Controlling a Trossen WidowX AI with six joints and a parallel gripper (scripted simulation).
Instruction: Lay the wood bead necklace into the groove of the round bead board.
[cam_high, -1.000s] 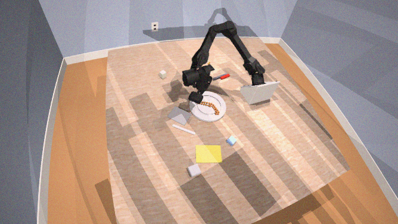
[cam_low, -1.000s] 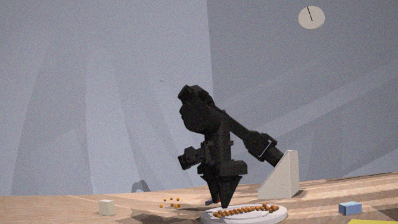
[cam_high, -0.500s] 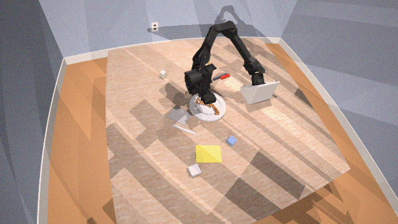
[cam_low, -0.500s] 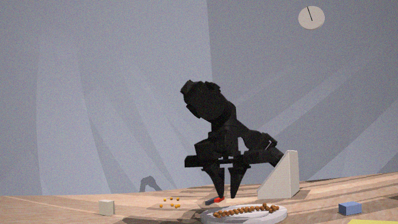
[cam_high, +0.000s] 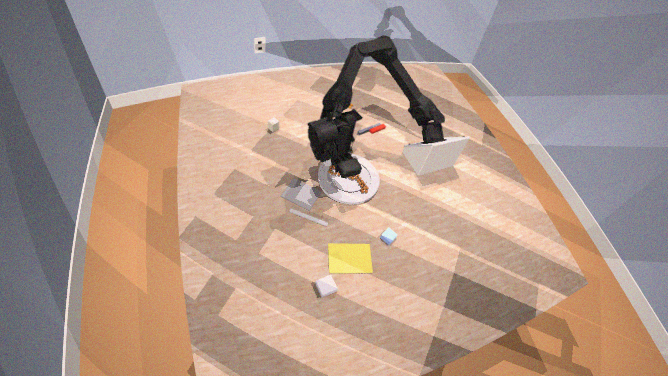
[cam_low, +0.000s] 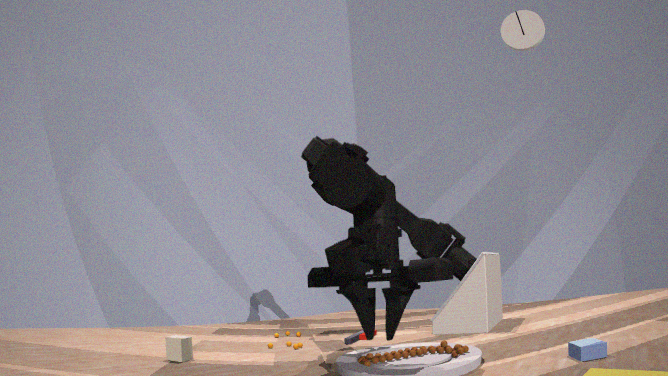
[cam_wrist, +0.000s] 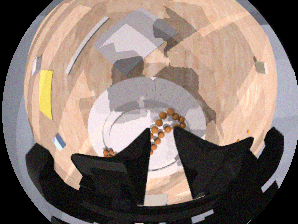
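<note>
Right now the grey sheet is 120 mm ahead of my gripper tip, 40 mm to the left of it and 40 mm below it. Also, from my gripper tip: blue block: 80 mm behind, 250 mm to the left, 40 mm below; stick: 120 mm ahead, 120 mm to the left, 40 mm below; red-tipped tool: 220 mm behind, 180 mm to the right, 40 mm below.
</note>
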